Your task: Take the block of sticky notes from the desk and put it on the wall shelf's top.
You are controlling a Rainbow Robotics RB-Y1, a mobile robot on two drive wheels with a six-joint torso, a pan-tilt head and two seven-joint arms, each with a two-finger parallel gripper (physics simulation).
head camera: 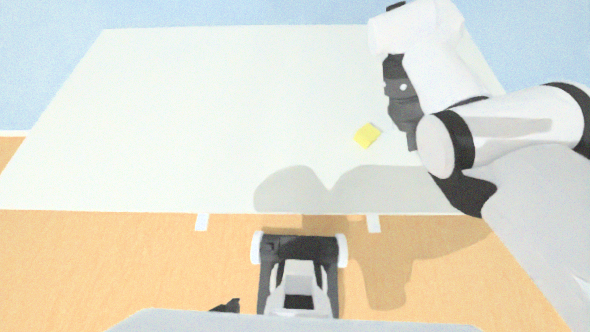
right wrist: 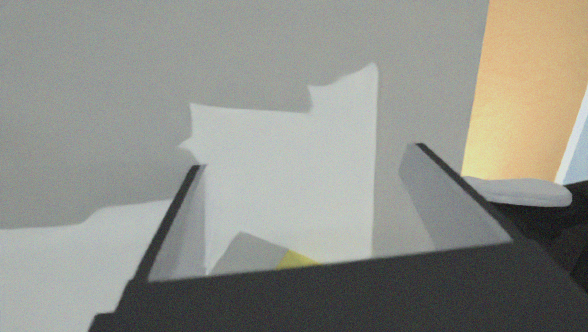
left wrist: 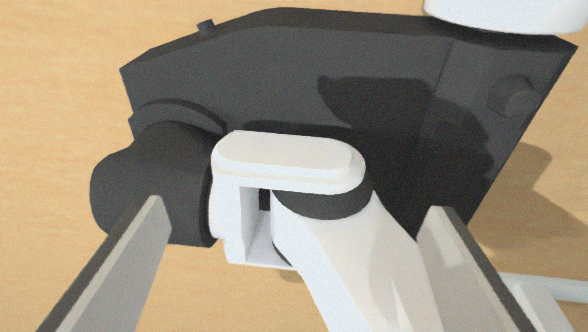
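Where they show: left gripper, between the fingertips: [left wrist: 295, 216]; right gripper, between the fingertips: [head camera: 404, 138] [right wrist: 309, 167]; robot's base, origin of its link: [head camera: 298, 248].
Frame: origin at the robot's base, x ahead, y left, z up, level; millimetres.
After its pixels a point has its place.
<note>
The yellow block of sticky notes [head camera: 367, 135] @(x 277, y -166, z 988 mm) [right wrist: 296, 259] @(x 287, y -203, z 962 mm) lies on the white desk [head camera: 200, 100] @(x 421, y 335, z 951 mm) [right wrist: 50, 280] @(x 402, y -241, z 951 mm), right of the middle in the head view. In the right wrist view, part of it shows past the gripper's dark body, which hides the rest. My right gripper [head camera: 411, 146] @(x 279, y -270, z 975 mm) [right wrist: 309, 167] @(x 279, y -270, z 975 mm) is open and empty, over the desk to the right of the block in the head view. My left gripper [left wrist: 295, 216] @(x -251, y 241, z 524 mm) is open and empty, over my own base and away from the desk. The wall shelf does not show in these views.
My dark wheeled base [head camera: 300, 245] @(x 17, y -8, z 191 mm) [left wrist: 280, 60] @(x -303, y 180, z 169 mm) stands on the wooden floor [head camera: 125, 260] @(x -129, y 1202, z 1 mm) before the desk's near edge. Two white desk feet [head camera: 201, 222] [head camera: 373, 223] show below that edge. My right arm [head camera: 510, 125] @(x 109, y -186, z 1258 mm) reaches over the desk's right part. A blue wall [head camera: 225, 12] @(x 877, y 335, z 977 mm) lies beyond.
</note>
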